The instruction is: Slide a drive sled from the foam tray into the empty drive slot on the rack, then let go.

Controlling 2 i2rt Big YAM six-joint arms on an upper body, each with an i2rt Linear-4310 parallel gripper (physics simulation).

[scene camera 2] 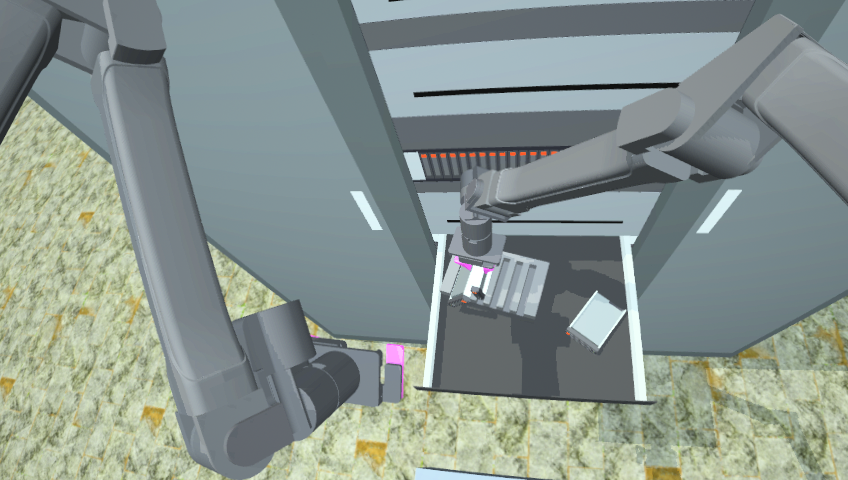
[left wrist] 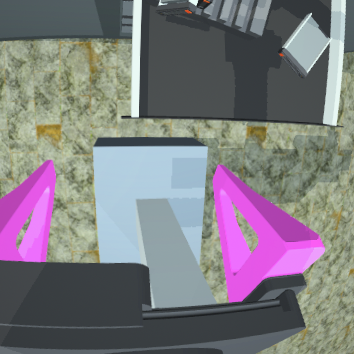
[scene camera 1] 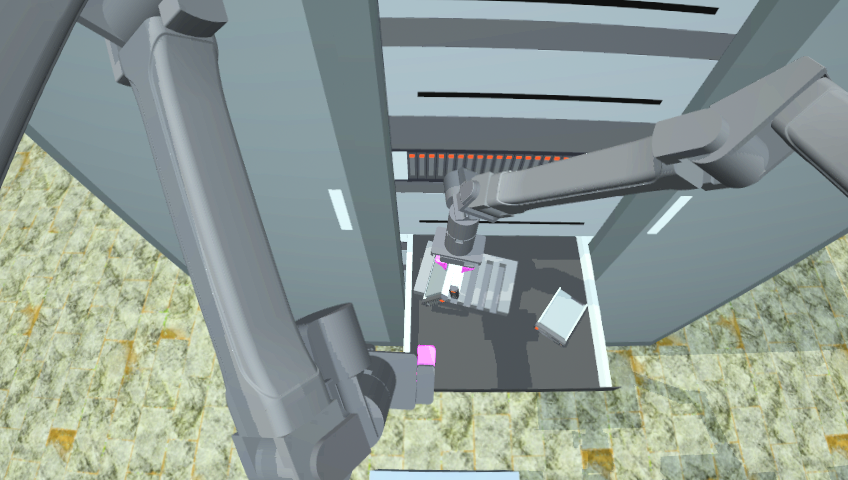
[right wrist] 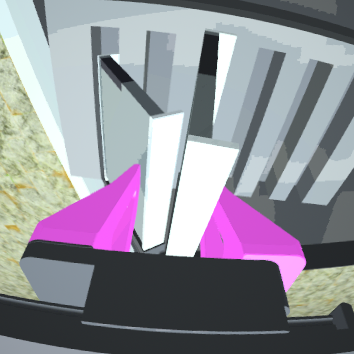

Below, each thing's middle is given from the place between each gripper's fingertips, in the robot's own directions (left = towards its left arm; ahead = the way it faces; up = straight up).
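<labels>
From my left hand, the foam tray (scene camera 2: 515, 288) is 350 mm below, 250 mm ahead and 150 mm to the right. Measured from my right hand, the tray is 7 cm below and 3 cm to the right.
</labels>
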